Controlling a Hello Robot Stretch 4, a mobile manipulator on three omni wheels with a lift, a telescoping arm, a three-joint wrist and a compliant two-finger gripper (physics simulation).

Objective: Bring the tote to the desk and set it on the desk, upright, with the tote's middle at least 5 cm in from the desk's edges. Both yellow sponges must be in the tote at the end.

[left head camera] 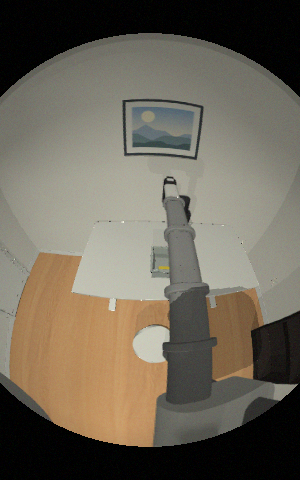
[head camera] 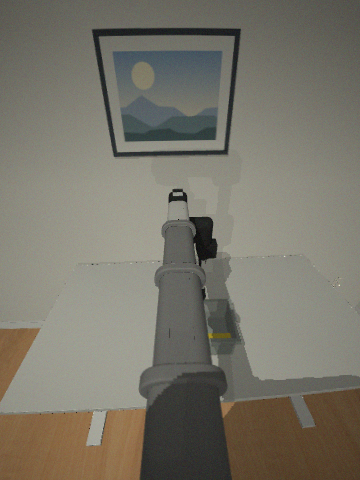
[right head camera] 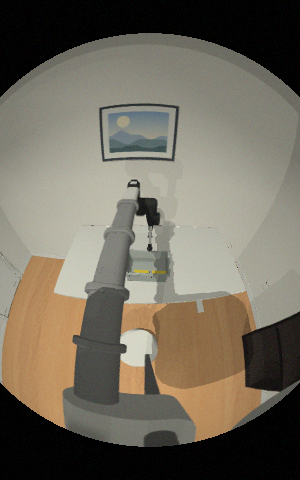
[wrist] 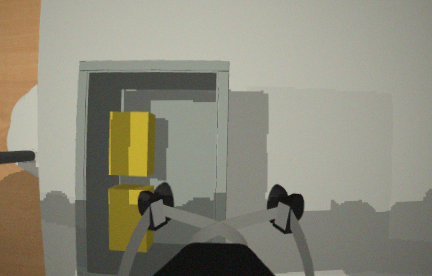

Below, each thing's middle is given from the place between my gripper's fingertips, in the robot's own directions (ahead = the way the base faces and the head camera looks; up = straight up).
I see my gripper 130 mm above the grey tote (head camera: 220, 317), 90 mm past it and 10 mm to the right of it. Also, from my hand: framed picture (head camera: 167, 91): 670 mm above, 440 mm ahead, 110 mm to the left.
